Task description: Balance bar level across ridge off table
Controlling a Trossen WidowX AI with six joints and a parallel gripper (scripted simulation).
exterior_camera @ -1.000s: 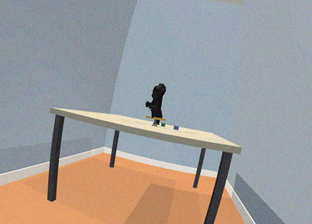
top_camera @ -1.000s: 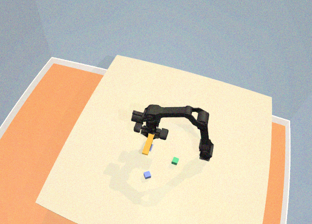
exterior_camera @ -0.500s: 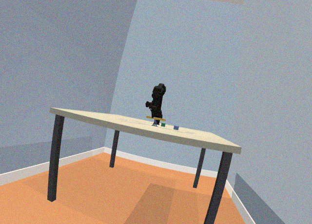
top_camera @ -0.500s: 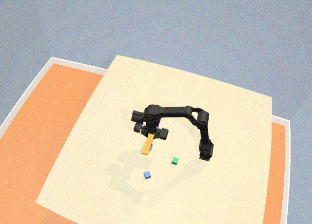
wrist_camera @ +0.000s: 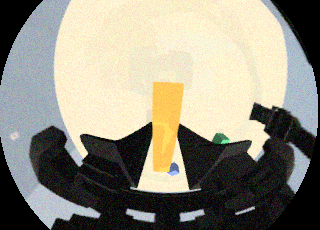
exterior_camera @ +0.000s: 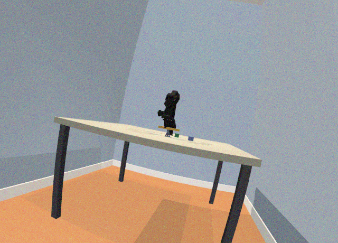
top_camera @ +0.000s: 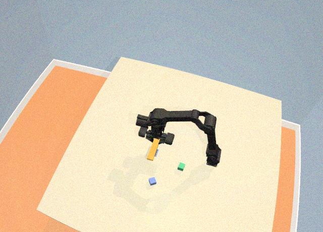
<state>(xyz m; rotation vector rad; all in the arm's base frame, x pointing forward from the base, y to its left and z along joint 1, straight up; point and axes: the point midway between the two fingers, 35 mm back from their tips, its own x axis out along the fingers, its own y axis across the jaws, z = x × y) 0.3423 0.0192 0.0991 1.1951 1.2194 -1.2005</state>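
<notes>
My gripper tip is now 3 cm to the right of the bar. From my gripper tip the other things lie so: green cube: 18 cm behind, 8 cm to the left, 5 cm below; blue cube: 21 cm to the left, 5 cm below, 5 cm behind.
</notes>
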